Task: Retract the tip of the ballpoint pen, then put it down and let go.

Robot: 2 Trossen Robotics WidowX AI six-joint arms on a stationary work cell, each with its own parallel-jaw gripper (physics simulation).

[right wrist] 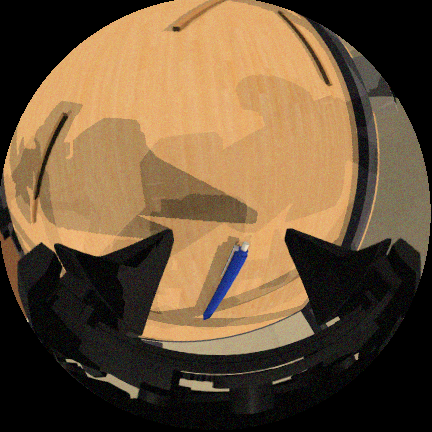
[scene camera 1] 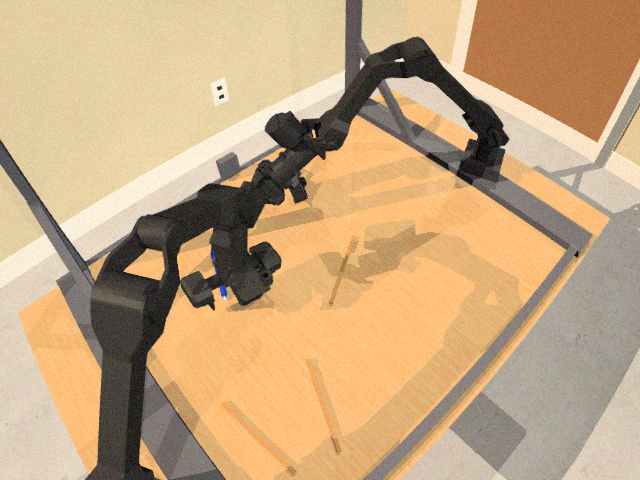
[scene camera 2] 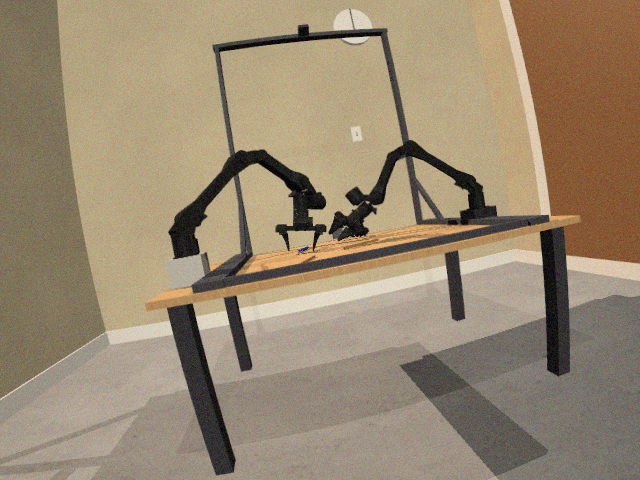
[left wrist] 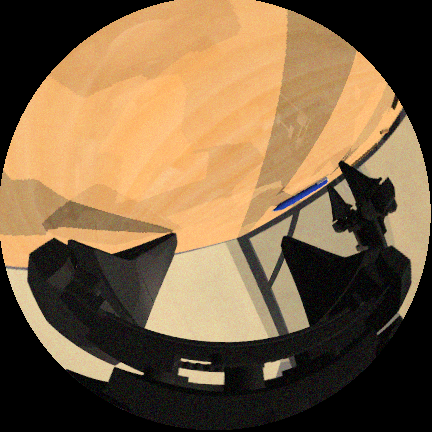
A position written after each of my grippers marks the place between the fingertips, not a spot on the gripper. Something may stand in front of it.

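Note:
You'd find my left gripper at (scene camera 1: 244, 205), (scene camera 2: 333, 237) and (left wrist: 230, 240). My right gripper is at (scene camera 1: 233, 299), (scene camera 2: 301, 251), (right wrist: 231, 235) and (left wrist: 333, 175). There's a dark metal frame at (scene camera 1: 72, 259) and (scene camera 2: 217, 48), and I can see a blue ballpoint pen (right wrist: 240, 253) as well.

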